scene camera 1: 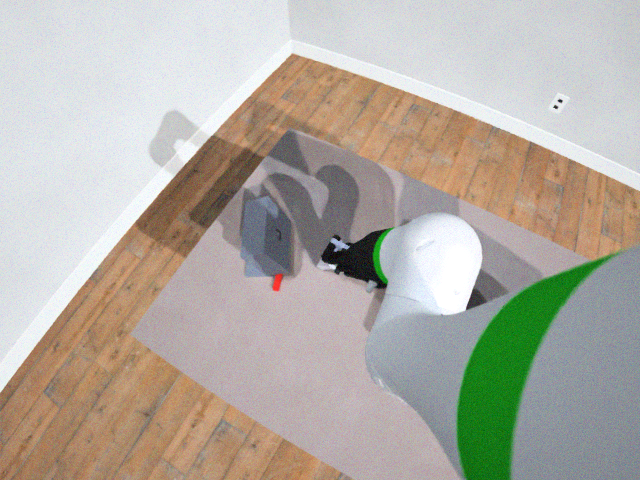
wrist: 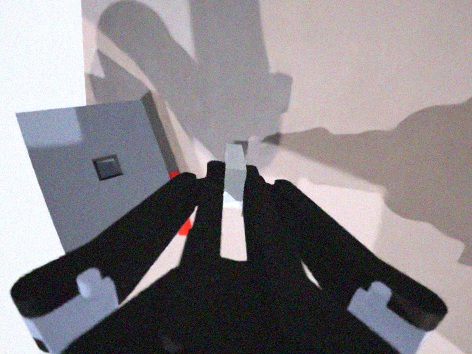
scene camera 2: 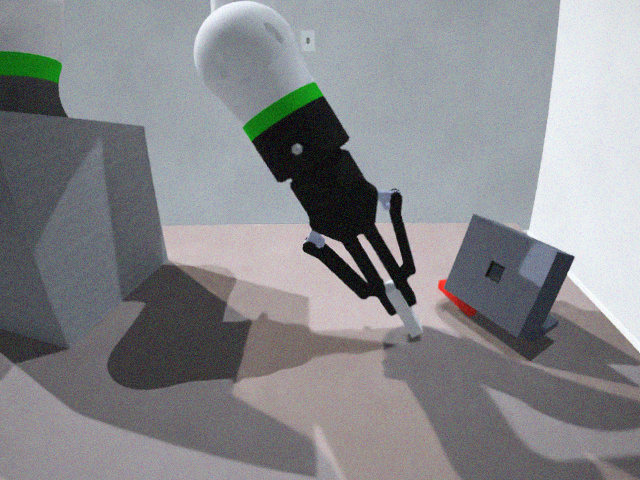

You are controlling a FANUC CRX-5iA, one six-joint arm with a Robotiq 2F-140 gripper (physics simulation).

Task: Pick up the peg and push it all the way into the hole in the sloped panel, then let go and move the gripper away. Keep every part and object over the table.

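Pixels of known places: gripper, fingertip midpoint: (scene camera 1: 322, 262) (wrist: 232, 158) (scene camera 2: 416, 328); arm's base, origin of the base link: (scene camera 2: 16, 125).
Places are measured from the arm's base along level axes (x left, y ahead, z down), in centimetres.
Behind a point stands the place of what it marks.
The red peg (scene camera 1: 276, 282) {x 6.9, y 61.8, z 26.3 cm} (scene camera 2: 456, 297) {x 3.8, y 62.6, z 26.4 cm} (wrist: 184, 227) {x 7.1, y 61.0, z 26.4 cm} lies flat on the table (scene camera 1: 247, 357) {x 23.2, y 57.0, z 27.5 cm} at the foot of the grey sloped panel (scene camera 1: 261, 224) {x 1.5, y 68.3, z 15.1 cm} (scene camera 2: 475, 281) {x 0.8, y 64.0, z 22.0 cm} (wrist: 112, 211) {x 3.3, y 63.8, z 18.9 cm}. The panel's square hole (scene camera 1: 277, 233) {x -0.7, y 66.7, z 20.6 cm} (scene camera 2: 494, 271) {x 0.9, y 66.3, z 20.4 cm} (wrist: 107, 167) is empty. My gripper (scene camera 1: 326, 265) {x -3.0, y 56.4, z 27.0 cm} (scene camera 2: 410, 322) {x -3.0, y 56.4, z 27.0 cm} (wrist: 232, 158) {x -3.0, y 56.4, z 27.0 cm} is shut with nothing between its fingers. Its tips are tilted down to the table surface, a short way to the side of the peg and the panel. In the wrist view the gripper's links hide most of the peg.
A tall grey block (scene camera 2: 113, 205) {x 2.0, y 13.4, z 13.2 cm} stands at the left in the scene camera 2 view. Wooden floor (scene camera 1: 151, 429) surrounds the table top, and its edge runs close behind the panel. White walls stand beyond.
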